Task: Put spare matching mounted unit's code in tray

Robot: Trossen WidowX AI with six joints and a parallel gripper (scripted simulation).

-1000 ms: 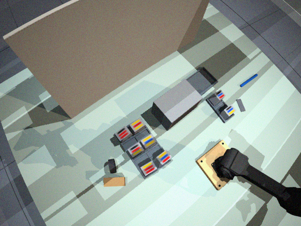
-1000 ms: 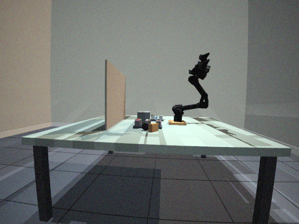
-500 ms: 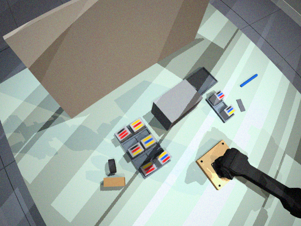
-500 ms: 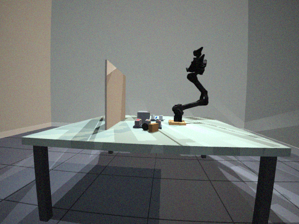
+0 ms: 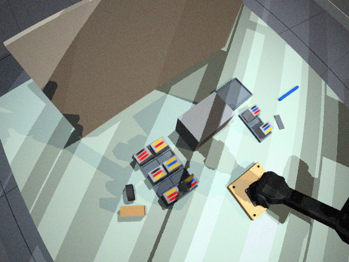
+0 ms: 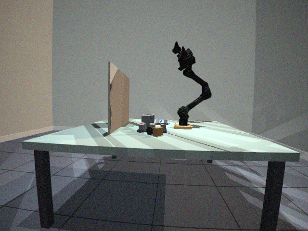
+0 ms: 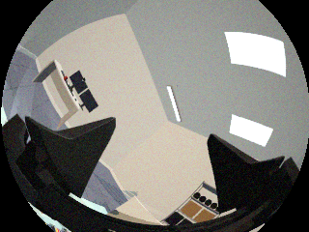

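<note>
Right now the dark rack is 62 cm below my gripper tip, 32 cm to the right of it and 16 cm ahead of it. Also, from my gripper tip: brown board 47 cm ahead, 40 cm below, 10 cm to the right; then grey box 57 cm below, 24 cm ahead, 13 cm to the right; then tan block 60 cm below, 20 cm to the left, 11 cm ahead.
</note>
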